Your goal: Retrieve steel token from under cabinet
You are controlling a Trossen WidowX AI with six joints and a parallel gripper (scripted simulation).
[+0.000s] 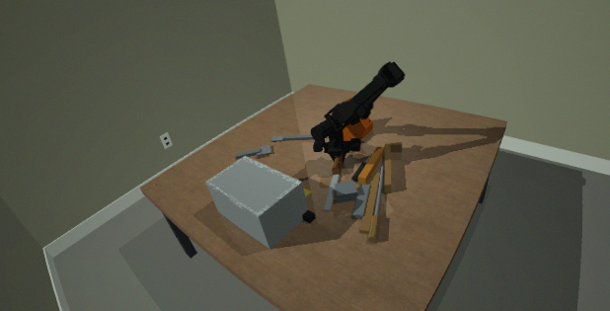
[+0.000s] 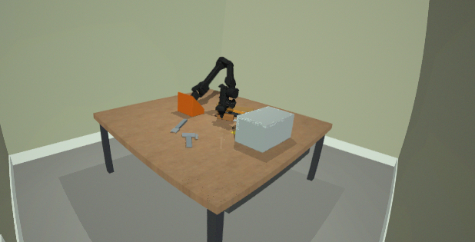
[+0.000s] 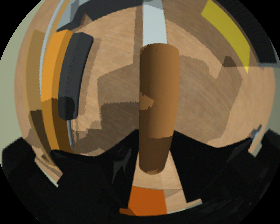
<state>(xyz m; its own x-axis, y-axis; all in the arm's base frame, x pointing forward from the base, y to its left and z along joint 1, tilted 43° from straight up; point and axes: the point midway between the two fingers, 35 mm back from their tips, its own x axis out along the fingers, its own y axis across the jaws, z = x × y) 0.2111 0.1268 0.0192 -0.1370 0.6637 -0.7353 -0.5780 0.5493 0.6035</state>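
Right now my gripper tip is 60 mm past the orange bar and 130 mm to the right of it. Also, from my gripper tip: grey block: 130 mm ahead, 150 mm to the left, 10 mm above; wooden stick: 100 mm ahead, 250 mm to the left; grey t-piece: 160 mm ahead, 380 mm to the right.
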